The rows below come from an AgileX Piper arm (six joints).
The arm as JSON. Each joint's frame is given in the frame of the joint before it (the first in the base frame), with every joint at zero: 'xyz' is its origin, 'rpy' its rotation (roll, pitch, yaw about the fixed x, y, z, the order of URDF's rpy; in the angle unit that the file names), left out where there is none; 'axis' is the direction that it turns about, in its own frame. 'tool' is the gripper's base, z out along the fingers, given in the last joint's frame.
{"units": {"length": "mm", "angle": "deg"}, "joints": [
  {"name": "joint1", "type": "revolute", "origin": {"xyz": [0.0, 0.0, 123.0]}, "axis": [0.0, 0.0, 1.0]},
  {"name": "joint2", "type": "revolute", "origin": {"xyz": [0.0, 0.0, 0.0], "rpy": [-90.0, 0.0, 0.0]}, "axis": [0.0, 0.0, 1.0]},
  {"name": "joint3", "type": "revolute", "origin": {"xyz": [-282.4, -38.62, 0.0]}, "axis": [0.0, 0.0, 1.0]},
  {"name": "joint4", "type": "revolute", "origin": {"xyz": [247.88, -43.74, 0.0], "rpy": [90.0, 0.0, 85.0]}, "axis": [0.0, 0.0, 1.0]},
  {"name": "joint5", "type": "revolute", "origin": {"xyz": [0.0, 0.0, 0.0], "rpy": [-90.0, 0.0, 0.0]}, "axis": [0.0, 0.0, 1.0]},
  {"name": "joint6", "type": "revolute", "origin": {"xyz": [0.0, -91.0, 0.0], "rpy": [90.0, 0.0, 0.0]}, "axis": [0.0, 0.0, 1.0]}
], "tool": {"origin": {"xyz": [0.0, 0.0, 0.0]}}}
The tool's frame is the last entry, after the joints.
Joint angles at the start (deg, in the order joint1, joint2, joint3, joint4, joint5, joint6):
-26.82, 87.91, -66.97, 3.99, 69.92, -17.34
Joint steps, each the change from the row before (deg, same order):
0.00, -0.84, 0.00, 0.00, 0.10, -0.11
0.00, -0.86, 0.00, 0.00, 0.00, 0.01
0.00, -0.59, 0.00, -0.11, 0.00, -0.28
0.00, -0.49, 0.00, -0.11, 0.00, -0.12
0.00, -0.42, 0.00, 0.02, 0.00, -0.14
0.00, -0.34, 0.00, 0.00, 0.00, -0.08
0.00, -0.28, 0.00, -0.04, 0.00, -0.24
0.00, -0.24, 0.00, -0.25, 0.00, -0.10
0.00, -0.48, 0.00, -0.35, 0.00, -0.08
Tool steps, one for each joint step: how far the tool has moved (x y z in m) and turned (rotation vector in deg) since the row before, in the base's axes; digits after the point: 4 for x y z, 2 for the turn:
-0.0021, 0.0010, 0.0041, -0.34, -0.66, 0.12
-0.0020, 0.0010, 0.0042, -0.39, -0.77, -0.01
-0.0015, 0.0006, 0.0028, -0.40, -0.48, 0.30
-0.0013, 0.0005, 0.0023, -0.33, -0.39, 0.14
-0.0010, 0.0006, 0.0020, -0.19, -0.38, 0.13
-0.0009, 0.0004, 0.0016, -0.16, -0.30, 0.08
-0.0007, 0.0003, 0.0013, -0.20, -0.23, 0.25
-0.0008, 0.0000, 0.0011, -0.34, -0.10, 0.15
-0.0015, 0.0002, 0.0022, -0.53, -0.27, 0.15

